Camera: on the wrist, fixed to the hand. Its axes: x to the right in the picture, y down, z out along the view.
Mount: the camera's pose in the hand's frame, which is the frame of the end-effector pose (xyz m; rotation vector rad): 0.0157 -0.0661 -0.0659 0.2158 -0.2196 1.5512
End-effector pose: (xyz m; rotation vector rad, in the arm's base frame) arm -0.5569 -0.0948 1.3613 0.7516 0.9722 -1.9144
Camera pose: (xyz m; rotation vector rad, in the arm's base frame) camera -0.6133 -0.0227 1.3373 0.9453 -0.1097 -0.6594
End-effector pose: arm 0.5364 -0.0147 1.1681 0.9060 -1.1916 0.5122
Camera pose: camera 0.6289 0.0003 1.1551 0.0106 -1.9352 1.8155
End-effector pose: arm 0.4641 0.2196 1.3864 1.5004 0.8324 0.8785
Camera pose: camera 0.4115 0.2704 1.3264 2.3154 -0.6346 1.6530
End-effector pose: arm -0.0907 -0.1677 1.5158 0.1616 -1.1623 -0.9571
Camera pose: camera -0.0716 -0.2424 1.4610 -0.6291 -1.1687 0.5352
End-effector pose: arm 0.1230 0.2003 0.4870 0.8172 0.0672 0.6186
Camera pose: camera 0.1494 0.2181 0.3979 1.0538 -0.7876 1.9836
